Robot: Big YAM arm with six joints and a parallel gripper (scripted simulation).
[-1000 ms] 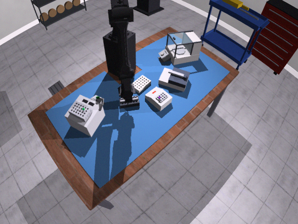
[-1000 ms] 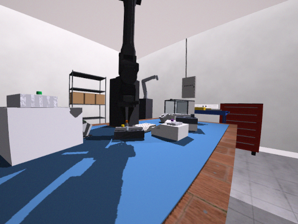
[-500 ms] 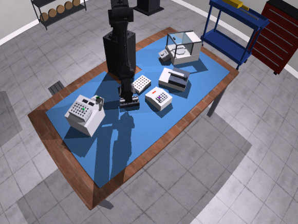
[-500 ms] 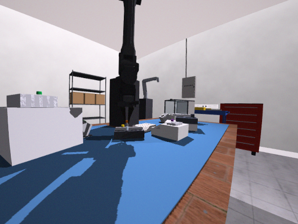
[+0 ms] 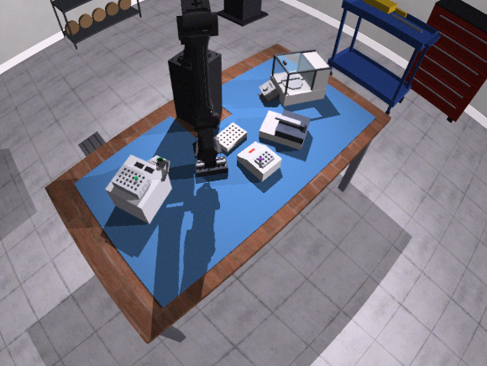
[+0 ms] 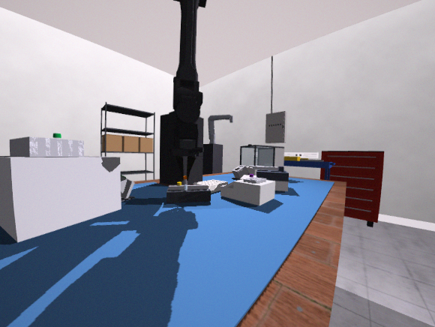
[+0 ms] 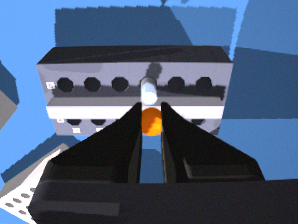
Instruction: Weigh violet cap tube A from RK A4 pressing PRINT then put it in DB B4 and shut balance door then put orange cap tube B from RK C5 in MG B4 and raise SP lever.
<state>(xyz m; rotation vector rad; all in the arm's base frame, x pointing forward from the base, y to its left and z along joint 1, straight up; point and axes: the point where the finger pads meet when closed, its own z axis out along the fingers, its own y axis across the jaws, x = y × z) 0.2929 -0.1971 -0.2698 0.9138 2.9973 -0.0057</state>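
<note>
My hand is 20 mm to the right of the magnet block MG and 50 mm above it. The rest, counted from my hand: tube rack RK 70 mm behind, 190 mm to the left, 60 mm below; then violet-capped tube 140 mm ahead, 150 mm to the left, 10 mm below; then yellow-capped tube 30 mm behind, 40 mm below.
</note>
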